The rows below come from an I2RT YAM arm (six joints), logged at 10 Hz.
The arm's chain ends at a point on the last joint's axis. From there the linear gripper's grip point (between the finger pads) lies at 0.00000 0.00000 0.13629 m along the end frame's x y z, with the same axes.
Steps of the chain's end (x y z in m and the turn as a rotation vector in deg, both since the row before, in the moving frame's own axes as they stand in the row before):
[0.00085 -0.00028 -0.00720 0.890 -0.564 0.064]
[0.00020 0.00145 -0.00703 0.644 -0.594 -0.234]
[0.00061 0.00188 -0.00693 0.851 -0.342 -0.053]
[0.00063 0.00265 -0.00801 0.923 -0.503 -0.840]
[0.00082 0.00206 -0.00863 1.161 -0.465 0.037]
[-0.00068 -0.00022 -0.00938 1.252 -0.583 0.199]
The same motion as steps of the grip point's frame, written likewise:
[-0.00049 -0.00240 -0.00722 0.890 -0.564 0.064]
[-0.00122 -0.00008 -0.00705 0.644 -0.594 -0.234]
[-0.00020 -0.00014 -0.00695 0.851 -0.342 -0.053]
[-0.00058 0.00046 -0.00803 0.923 -0.503 -0.840]
[-0.00029 -0.00070 -0.00866 1.161 -0.465 0.037]
[-0.00206 -0.00320 -0.00942 1.252 -0.583 0.199]

